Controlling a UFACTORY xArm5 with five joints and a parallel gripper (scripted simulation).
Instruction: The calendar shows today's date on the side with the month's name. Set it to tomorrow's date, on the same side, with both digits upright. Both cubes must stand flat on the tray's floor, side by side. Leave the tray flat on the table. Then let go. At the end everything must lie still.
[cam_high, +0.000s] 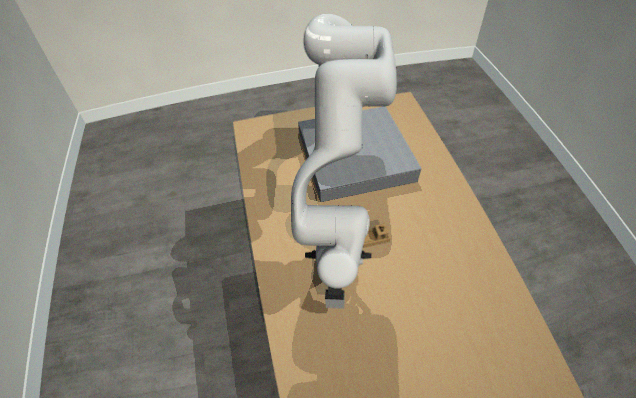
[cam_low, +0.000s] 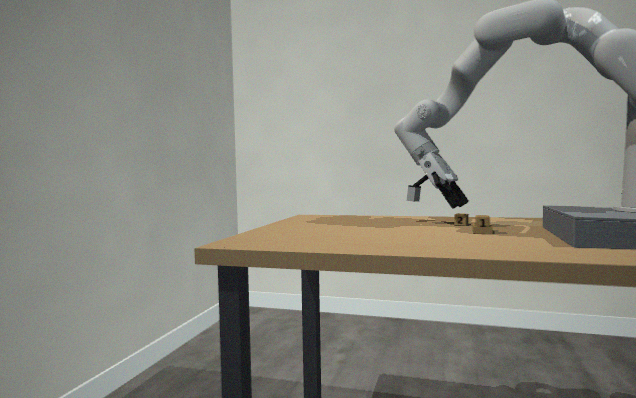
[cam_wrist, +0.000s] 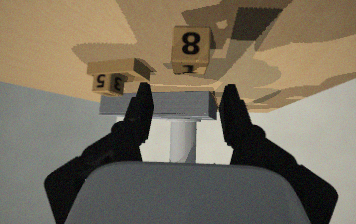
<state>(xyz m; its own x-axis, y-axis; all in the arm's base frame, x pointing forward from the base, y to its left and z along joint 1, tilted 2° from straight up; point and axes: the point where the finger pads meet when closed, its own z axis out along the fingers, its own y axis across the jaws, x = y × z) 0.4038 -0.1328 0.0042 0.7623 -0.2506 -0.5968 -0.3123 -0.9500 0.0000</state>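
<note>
The wooden cube is 50 mm below my hand and 10 mm behind it. From my hand the other things lie so: wooden tray (120 mm to the left, 60 mm below, 50 mm behind).
</note>
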